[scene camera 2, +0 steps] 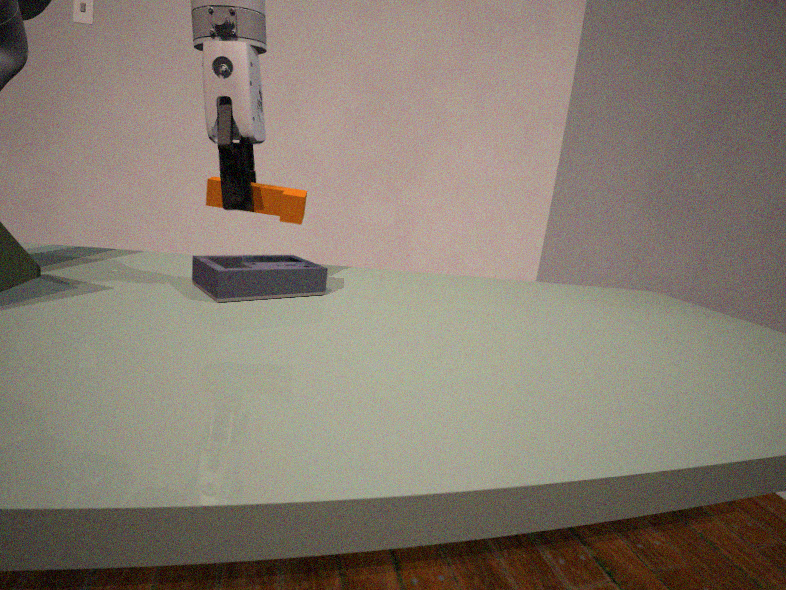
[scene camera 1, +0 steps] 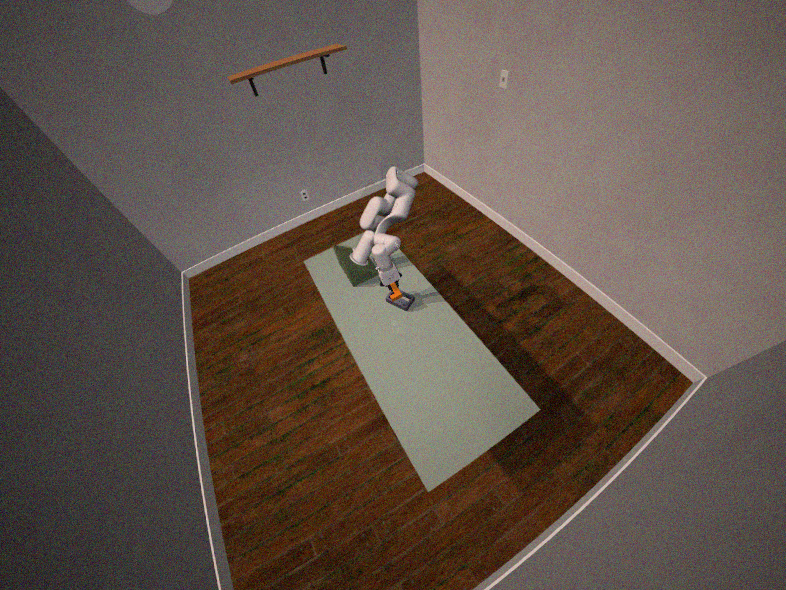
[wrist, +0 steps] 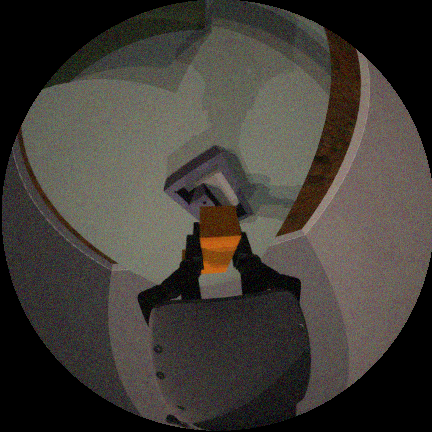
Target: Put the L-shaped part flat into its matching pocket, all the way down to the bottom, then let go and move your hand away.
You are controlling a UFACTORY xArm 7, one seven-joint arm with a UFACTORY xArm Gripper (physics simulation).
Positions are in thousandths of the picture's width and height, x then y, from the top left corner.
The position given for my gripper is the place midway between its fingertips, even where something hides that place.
My gripper (scene camera 2: 307,352) holds an orange L-shaped part (scene camera 2: 368,347); nothing else touches it.
The orange L-shaped part is seen too in the wrist view (wrist: 508,538). My gripper also shows in the wrist view (wrist: 499,531).
